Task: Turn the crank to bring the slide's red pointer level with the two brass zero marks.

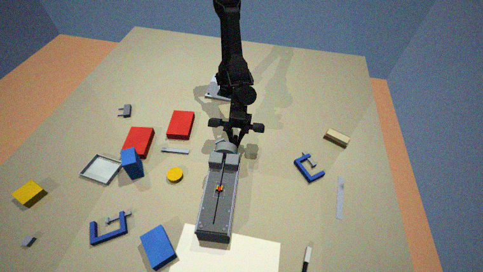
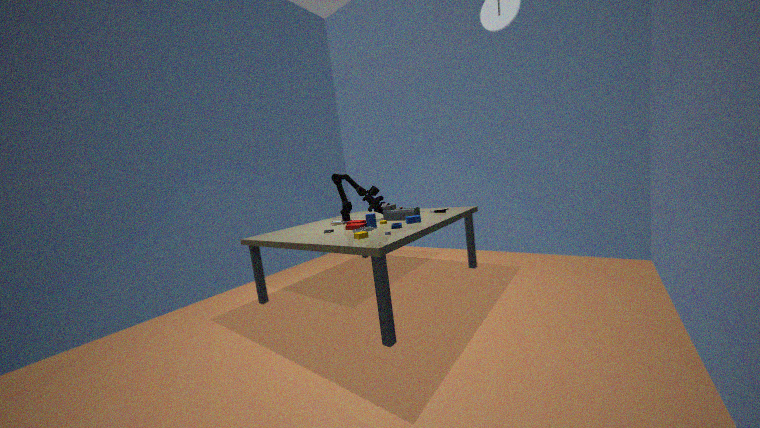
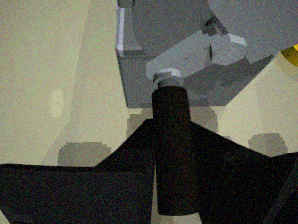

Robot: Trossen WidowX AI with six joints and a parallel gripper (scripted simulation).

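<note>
Right now the dark crank handle is 20 mm behind my gripper tip and 20 mm above it. Round my gripper tip: tan block: 200 mm behind, 340 mm to the left, 30 mm below; red pointer: 170 mm ahead, 10 mm to the left, 40 mm above; grey strip: 30 mm ahead, 370 mm to the left, 40 mm below.
</note>
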